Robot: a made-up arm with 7 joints. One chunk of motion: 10 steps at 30 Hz.
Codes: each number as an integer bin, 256 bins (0 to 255) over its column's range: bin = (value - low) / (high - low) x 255, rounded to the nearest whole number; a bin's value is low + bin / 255 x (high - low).
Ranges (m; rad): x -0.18..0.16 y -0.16..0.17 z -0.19..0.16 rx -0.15..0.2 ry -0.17..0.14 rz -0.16..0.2
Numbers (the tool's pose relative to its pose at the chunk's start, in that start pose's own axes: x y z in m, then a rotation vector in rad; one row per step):
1: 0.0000 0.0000 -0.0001 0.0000 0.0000 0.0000
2: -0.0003 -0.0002 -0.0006 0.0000 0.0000 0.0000
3: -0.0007 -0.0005 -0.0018 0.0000 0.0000 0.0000
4: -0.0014 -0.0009 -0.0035 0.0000 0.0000 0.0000
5: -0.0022 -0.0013 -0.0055 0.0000 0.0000 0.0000
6: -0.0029 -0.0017 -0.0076 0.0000 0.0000 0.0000
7: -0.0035 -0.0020 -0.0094 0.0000 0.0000 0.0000
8: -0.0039 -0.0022 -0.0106 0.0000 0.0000 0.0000
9: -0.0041 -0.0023 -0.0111 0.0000 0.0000 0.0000
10: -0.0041 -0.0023 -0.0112 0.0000 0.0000 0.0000
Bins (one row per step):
1: 135 124 138 109 140 113
2: 135 123 138 109 140 113
3: 134 123 137 109 140 113
4: 134 123 136 109 140 113
5: 133 123 134 109 140 113
6: 133 122 133 109 140 113
7: 132 122 132 109 140 113
8: 132 122 131 109 140 113
9: 132 122 130 109 140 113
10: 132 122 130 109 140 113

